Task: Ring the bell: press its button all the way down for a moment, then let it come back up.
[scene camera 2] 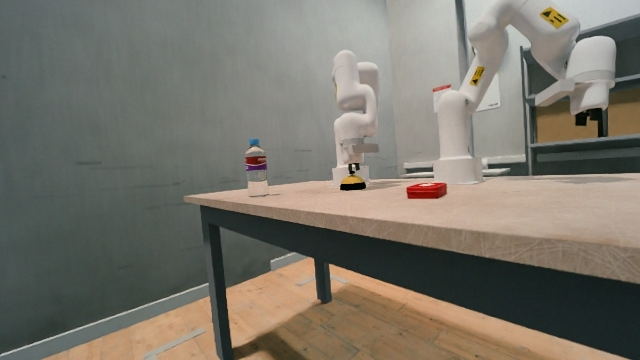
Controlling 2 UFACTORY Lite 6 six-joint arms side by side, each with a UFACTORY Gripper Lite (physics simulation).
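Pixels of known places: left hand at its tool point: (pixel 587 118); right hand at its tool point: (pixel 353 167); left arm's base at its link origin: (pixel 455 183).
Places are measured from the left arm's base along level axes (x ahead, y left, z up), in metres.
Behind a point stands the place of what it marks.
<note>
The bell (pixel 353 183) @(y -0.225, x 0.223, z 0.022 m), a yellow dome on a black base, stands on the table (pixel 500 210) @(y 0.189, x 0.414, z 0.000 m) in front of the arm at the left of the picture. My right gripper (pixel 354 170) @(y -0.245, x 0.192, z 0.071 m) points down directly above the bell, with its black fingertips at or very close to the button on top. The fingers overlap the button, so I cannot tell whether they are open or shut, how far down the button is, or whether they touch. My left gripper (pixel 589 120) @(y 0.287, x 0.026, z 0.142 m) hangs high above the table at the right of the picture, far from the bell, with its dark fingers apart and nothing visible between them.
A red box (pixel 426 190) @(y 0.056, x 0.341, z 0.017 m) lies on the table to the right of the bell. A water bottle (pixel 257 170) @(y -0.423, x 0.445, z 0.085 m) with a blue cap stands upright to the left, near the table's left edge. A grey shelf unit (pixel 580 145) stands behind the left gripper.
</note>
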